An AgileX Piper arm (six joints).
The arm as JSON. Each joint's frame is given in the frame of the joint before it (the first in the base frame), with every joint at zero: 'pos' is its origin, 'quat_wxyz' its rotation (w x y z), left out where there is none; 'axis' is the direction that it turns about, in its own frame. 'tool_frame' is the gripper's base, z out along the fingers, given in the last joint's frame.
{
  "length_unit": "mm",
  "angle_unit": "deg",
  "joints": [
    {
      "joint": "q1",
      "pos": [
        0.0,
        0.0,
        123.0
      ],
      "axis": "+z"
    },
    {
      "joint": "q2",
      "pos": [
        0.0,
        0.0,
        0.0
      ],
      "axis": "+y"
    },
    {
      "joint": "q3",
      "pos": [
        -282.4,
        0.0,
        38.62
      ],
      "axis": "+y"
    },
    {
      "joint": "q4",
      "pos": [
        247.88,
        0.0,
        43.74
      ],
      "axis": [
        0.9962,
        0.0,
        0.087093
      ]
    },
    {
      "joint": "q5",
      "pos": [
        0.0,
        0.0,
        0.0
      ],
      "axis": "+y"
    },
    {
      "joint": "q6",
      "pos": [
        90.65,
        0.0,
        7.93
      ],
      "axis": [
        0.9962,
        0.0,
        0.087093
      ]
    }
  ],
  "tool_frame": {
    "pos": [
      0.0,
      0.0,
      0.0
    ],
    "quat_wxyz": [
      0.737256,
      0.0,
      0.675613,
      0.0
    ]
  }
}
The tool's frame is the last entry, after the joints.
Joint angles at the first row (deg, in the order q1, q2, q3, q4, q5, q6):
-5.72 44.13 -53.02 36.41 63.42 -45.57
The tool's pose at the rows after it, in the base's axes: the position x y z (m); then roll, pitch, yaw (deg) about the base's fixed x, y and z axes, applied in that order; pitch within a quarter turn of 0, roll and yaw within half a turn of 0:
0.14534, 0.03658, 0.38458, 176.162, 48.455, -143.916
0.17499, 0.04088, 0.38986, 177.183, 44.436, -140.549
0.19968, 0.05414, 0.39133, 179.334, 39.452, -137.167
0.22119, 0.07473, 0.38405, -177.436, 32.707, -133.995
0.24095, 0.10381, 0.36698, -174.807, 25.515, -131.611
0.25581, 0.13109, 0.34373, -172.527, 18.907, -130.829
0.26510, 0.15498, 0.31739, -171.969, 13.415, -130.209
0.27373, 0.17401, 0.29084, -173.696, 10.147, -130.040
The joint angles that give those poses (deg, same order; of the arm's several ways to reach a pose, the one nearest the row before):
-5.08 51.54 -59.26 35.51 68.91 -45.69
-1.34 58.85 -65.01 31.83 69.52 -44.70
5.08 65.03 -70.29 25.15 69.52 -40.35
12.91 70.88 -74.21 15.94 69.52 -34.09
20.98 77.28 -76.83 7.18 69.52 -27.25
27.13 83.23 -78.03 0.00 69.52 -20.79
31.33 88.55 -78.26 -3.66 69.52 -16.70
33.33 93.44 -78.26 -3.40 68.34 -15.13

